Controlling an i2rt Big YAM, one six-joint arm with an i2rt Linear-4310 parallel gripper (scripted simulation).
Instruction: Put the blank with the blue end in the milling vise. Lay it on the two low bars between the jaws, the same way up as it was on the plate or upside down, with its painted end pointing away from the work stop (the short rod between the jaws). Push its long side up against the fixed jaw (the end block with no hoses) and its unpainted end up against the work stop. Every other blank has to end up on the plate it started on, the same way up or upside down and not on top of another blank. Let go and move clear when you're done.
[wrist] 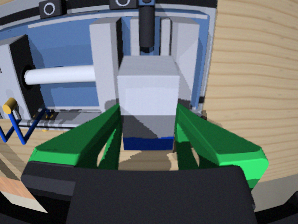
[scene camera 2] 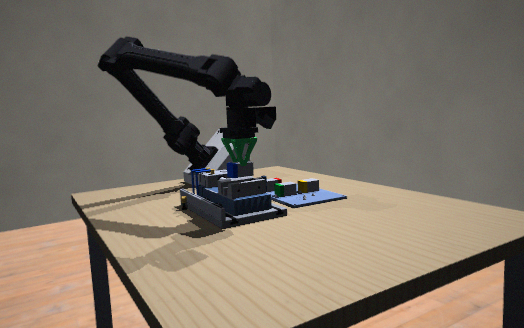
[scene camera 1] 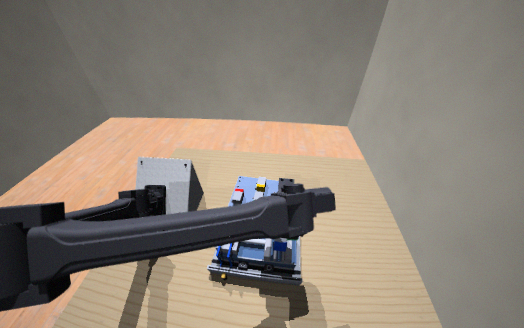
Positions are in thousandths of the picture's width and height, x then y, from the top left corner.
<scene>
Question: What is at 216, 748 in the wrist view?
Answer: My gripper.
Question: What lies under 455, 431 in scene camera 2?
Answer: My gripper.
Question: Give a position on a blue plate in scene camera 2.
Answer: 614, 599
</scene>
